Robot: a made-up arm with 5 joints. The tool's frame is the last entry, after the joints.
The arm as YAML. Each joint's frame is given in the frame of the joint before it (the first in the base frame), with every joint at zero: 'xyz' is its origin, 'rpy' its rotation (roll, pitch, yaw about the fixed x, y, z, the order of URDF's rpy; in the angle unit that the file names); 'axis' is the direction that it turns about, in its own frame. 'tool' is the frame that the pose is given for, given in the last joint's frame.
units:
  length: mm
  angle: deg
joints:
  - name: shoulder
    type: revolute
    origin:
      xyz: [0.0, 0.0, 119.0]
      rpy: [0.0, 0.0, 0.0]
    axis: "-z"
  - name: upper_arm
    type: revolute
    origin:
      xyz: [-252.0, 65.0, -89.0]
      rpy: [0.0, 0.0, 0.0]
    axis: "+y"
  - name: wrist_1
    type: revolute
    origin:
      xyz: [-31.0, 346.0, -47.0]
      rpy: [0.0, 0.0, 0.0]
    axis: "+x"
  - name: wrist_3
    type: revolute
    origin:
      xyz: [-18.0, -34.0, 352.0]
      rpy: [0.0, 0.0, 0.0]
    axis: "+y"
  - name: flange
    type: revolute
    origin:
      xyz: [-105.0, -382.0, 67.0]
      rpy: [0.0, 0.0, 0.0]
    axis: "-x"
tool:
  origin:
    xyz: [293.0, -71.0, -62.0]
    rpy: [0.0, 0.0, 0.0]
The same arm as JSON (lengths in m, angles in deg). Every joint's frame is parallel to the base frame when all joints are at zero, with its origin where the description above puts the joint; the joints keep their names.
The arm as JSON. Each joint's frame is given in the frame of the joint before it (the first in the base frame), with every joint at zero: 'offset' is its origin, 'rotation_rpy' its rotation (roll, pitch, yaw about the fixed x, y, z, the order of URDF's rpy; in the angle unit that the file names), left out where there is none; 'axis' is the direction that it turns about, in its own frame. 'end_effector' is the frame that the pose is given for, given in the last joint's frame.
{
  "length_unit": "m",
  "angle_unit": "deg",
  "chain": [
    {
      "id": "shoulder",
      "offset": [
        0.0,
        0.0,
        0.119
      ],
      "axis": [
        0.0,
        0.0,
        -1.0
      ]
    },
    {
      "id": "upper_arm",
      "offset": [
        -0.252,
        0.065,
        -0.089
      ],
      "axis": [
        0.0,
        1.0,
        0.0
      ]
    },
    {
      "id": "wrist_1",
      "offset": [
        -0.031,
        0.346,
        -0.047
      ],
      "axis": [
        1.0,
        0.0,
        0.0
      ]
    },
    {
      "id": "wrist_3",
      "offset": [
        -0.018,
        -0.034,
        0.352
      ],
      "axis": [
        0.0,
        1.0,
        0.0
      ]
    },
    {
      "id": "flange",
      "offset": [
        -0.105,
        -0.382,
        0.067
      ],
      "axis": [
        -1.0,
        0.0,
        0.0
      ]
    }
  ],
  "end_effector": {
    "offset": [
      0.293,
      -0.071,
      -0.062
    ]
  }
}

